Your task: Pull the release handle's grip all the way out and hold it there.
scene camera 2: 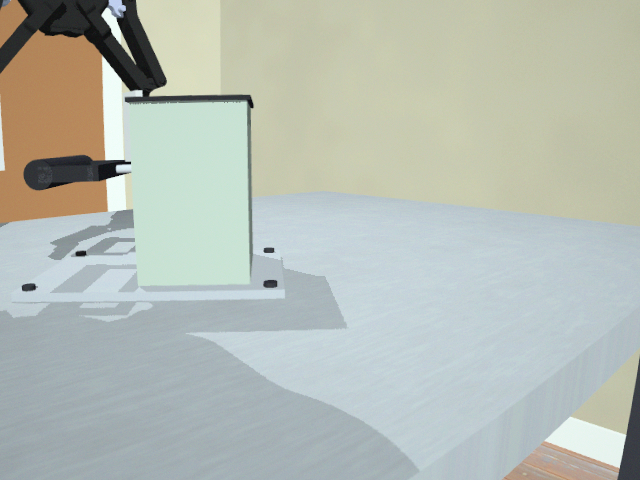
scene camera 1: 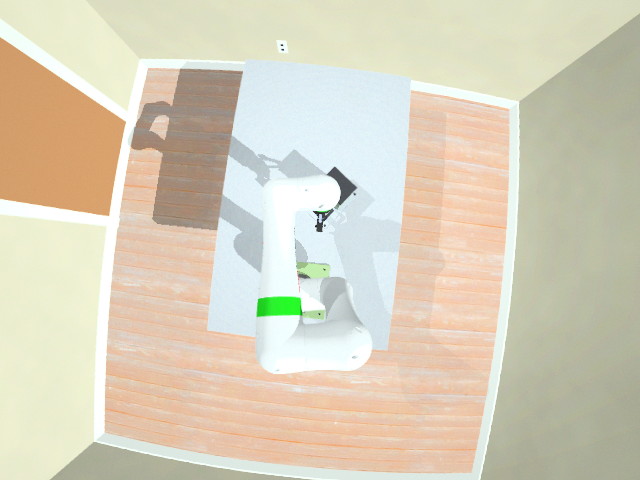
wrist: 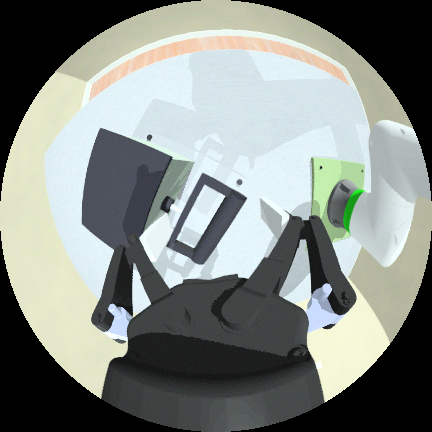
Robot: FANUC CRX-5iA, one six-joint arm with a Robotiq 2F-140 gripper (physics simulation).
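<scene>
The release handle's dark grip (scene camera 2: 62,172) (wrist: 221,228) sticks out sideways from a pale green housing (scene camera 2: 191,191) (wrist: 125,185) with a dark top. A short stretch of white rod (scene camera 2: 124,168) shows between them. My gripper (wrist: 213,214) is open wide and holds nothing. In the wrist view one pale finger pad appears between the housing and the grip, and the other is well out past the grip's outer bar. In scene camera 2 one pad is partly hidden behind the housing and the other finger is cut off by the frame. Scene camera 1 shows the grip poorly, under the arm.
The housing stands on a pale base plate (scene camera 2: 77,296) with dark bolts, on the light grey table (scene camera 1: 330,113) (scene camera 2: 439,279). The arm's green mounting plate (scene camera 1: 315,269) (wrist: 325,180) is on the same table. The white arm (scene camera 1: 279,242) reaches over the table.
</scene>
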